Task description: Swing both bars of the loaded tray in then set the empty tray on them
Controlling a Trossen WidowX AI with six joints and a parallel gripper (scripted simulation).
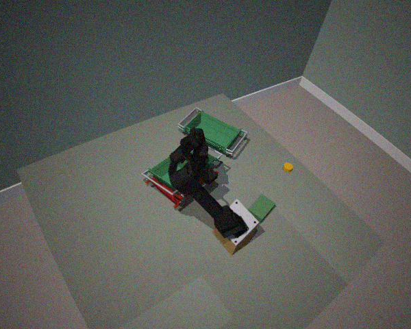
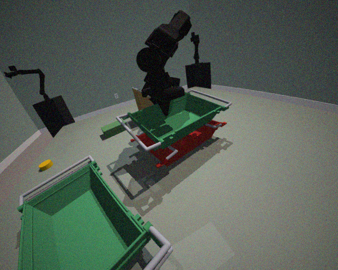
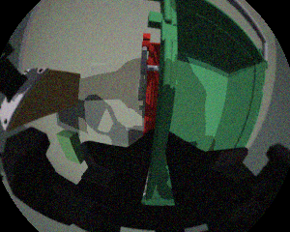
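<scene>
Now: the green tray 7 cm ahead of my gripper tip, 2 cm to the left of it and 2 cm above it. The rest, counted from my gripper tip: yellow disc (54 cm to the right, 9 cm below, 9 cm behind); then flat green block (23 cm to the right, 23 cm behind, 8 cm below).
</scene>
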